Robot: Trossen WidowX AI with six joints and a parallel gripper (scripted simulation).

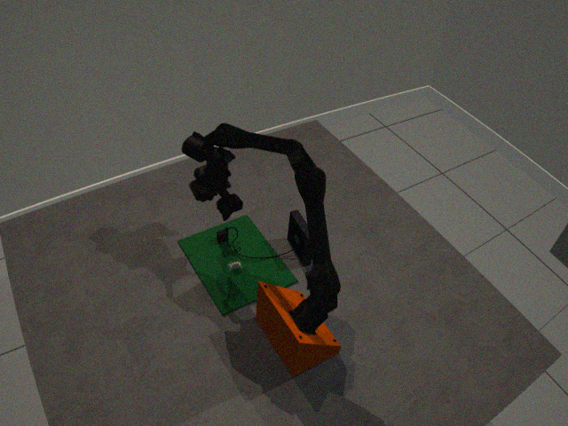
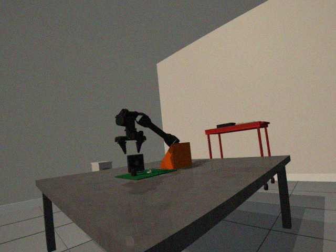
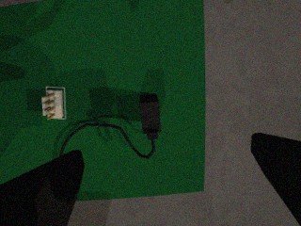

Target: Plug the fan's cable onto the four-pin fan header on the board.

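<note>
Now: gripper tip 1 cm to the left of the black plug and 11 cm above it. Also, from my gripper tip: white-framed fan header (11 cm behind, 1 cm to the right, 13 cm below); green board (9 cm behind, 2 cm to the right, 15 cm below); black fan (12 cm behind, 20 cm to the right, 8 cm below).
</note>
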